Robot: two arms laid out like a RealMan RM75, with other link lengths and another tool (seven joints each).
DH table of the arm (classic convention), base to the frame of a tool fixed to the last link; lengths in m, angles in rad. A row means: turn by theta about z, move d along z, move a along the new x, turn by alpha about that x. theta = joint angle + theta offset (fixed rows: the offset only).
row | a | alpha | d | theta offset
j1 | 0 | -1.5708 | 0.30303 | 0
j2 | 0 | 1.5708 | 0 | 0
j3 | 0 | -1.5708 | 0.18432 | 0
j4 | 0 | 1.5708 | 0 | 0
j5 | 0 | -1.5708 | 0.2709 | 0
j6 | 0 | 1.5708 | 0 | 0
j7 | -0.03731 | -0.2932 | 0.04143 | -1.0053
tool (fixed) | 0 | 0 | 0.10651 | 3.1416
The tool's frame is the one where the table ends.
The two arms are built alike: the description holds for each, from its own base.
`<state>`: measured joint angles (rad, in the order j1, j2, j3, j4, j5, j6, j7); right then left.
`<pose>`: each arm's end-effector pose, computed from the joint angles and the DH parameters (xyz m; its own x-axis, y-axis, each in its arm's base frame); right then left.
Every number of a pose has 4 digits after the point.
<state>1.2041 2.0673 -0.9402 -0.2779 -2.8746 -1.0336 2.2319 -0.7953 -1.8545 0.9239 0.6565 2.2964 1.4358 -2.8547</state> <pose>0.1486 0.3918 -0.0098 -0.7508 -0.3886 -0.5341 -0.2692 0.9184 -0.2898 -0.1605 0.4261 0.1450 0.8188 -0.5290 -0.2232 -0.5707 -0.7071 -0.4175</pose>
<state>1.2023 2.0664 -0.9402 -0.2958 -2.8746 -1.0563 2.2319 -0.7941 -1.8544 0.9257 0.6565 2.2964 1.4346 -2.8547</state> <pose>0.1458 0.3923 -0.0063 -0.7516 -0.3913 -0.5311 -0.2687 0.9169 -0.2953 -0.1610 0.4260 0.1447 0.8187 -0.5284 -0.2245 -0.5709 -0.7075 -0.4166</pose>
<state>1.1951 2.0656 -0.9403 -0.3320 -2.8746 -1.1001 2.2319 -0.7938 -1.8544 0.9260 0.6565 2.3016 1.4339 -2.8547</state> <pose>0.1414 0.3927 0.0003 -0.7542 -0.3944 -0.5250 -0.2655 0.9144 -0.3055 -0.1619 0.4259 0.1445 0.8180 -0.5279 -0.2285 -0.5725 -0.7083 -0.4129</pose>
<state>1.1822 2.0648 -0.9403 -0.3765 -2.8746 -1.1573 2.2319 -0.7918 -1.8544 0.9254 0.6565 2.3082 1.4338 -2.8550</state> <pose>0.1376 0.3916 0.0087 -0.7594 -0.3955 -0.5166 -0.2564 0.9117 -0.3210 -0.1637 0.4254 0.1443 0.8184 -0.5255 -0.2327 -0.5726 -0.7107 -0.4087</pose>
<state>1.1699 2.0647 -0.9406 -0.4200 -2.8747 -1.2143 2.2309 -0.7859 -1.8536 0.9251 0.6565 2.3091 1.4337 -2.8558</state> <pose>0.1338 0.3899 0.0169 -0.7638 -0.3981 -0.5081 -0.2481 0.9078 -0.3382 -0.1665 0.4245 0.1447 0.8217 -0.5197 -0.2339 -0.5681 -0.7143 -0.4087</pose>
